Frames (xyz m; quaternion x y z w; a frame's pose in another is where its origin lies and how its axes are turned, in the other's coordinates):
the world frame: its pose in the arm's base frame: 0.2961 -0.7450 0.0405 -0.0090 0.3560 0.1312 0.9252
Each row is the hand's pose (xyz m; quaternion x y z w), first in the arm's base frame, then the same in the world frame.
Working: the arm's base frame: its pose in the world frame: -0.0080 0.7899 -0.1426 0.0090 -0.3560 -0.1312 0.9252

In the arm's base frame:
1: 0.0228 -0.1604 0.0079 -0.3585 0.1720 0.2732 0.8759
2: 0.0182 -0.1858 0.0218 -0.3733 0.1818 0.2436 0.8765
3: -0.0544 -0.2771 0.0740 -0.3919 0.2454 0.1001 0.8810
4: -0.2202 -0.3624 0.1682 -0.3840 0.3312 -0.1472 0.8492
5: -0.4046 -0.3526 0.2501 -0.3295 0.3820 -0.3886 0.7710
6: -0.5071 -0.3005 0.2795 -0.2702 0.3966 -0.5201 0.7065
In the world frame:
1: -0.0349 0.6300 -0.1394 -0.3985 -0.1081 0.0118 0.9107
2: -0.0534 0.6077 -0.1348 -0.4004 -0.0970 -0.0209 0.9110
3: -0.1611 0.5416 -0.1536 -0.3581 -0.0361 -0.1603 0.9191
4: -0.3617 0.5078 -0.2015 -0.2518 0.0558 -0.3813 0.8877
5: -0.5448 0.5695 -0.2603 -0.1095 0.1257 -0.5746 0.8013
6: -0.6249 0.6476 -0.2999 -0.0064 0.1556 -0.6665 0.7290

